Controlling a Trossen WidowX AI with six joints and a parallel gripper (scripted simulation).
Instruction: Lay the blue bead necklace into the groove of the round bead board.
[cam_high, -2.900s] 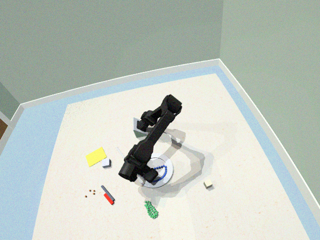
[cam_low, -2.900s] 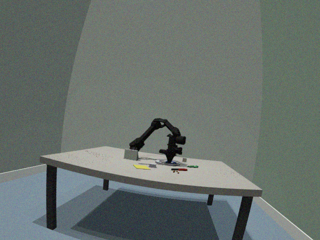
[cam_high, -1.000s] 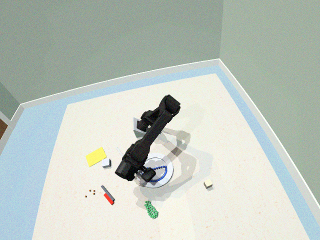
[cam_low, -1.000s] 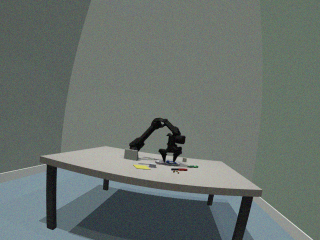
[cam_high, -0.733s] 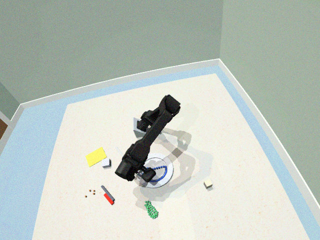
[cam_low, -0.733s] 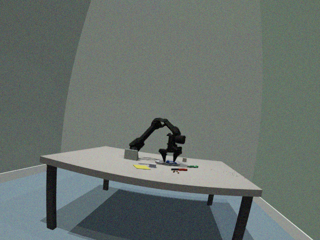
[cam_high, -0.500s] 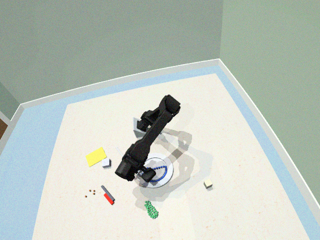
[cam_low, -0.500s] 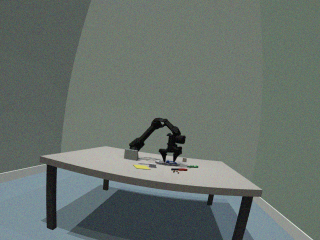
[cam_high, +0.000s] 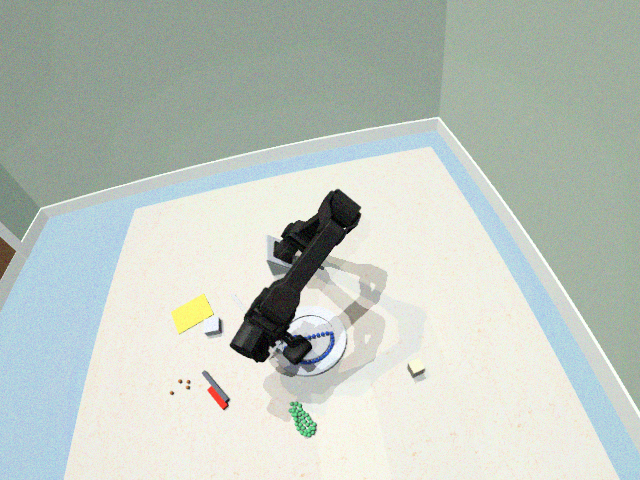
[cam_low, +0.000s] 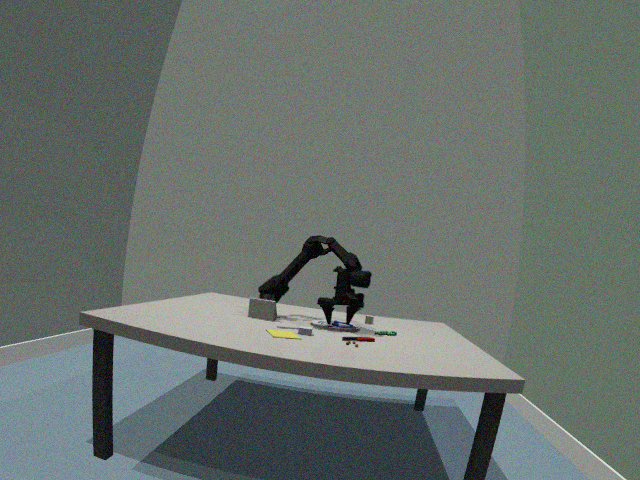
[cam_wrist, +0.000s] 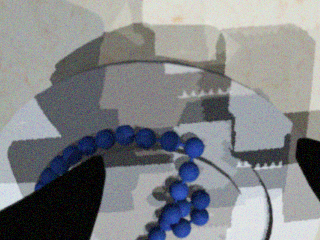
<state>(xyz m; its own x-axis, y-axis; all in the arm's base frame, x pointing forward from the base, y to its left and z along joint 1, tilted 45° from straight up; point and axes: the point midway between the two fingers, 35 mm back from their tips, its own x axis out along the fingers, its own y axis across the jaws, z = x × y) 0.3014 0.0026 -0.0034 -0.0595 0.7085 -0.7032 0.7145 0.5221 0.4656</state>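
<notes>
Right now my gripper tip is 6 cm to the right of the round bead board, 2 cm past it and 1 cm above it. Also, from my gripper tip: white cube (21 cm to the right, 9 cm behind, 1 cm below); grey tool (18 cm to the right, 10 cm ahead, 2 cm below); stick (15 cm behind, 13 cm to the right, 2 cm below).
</notes>
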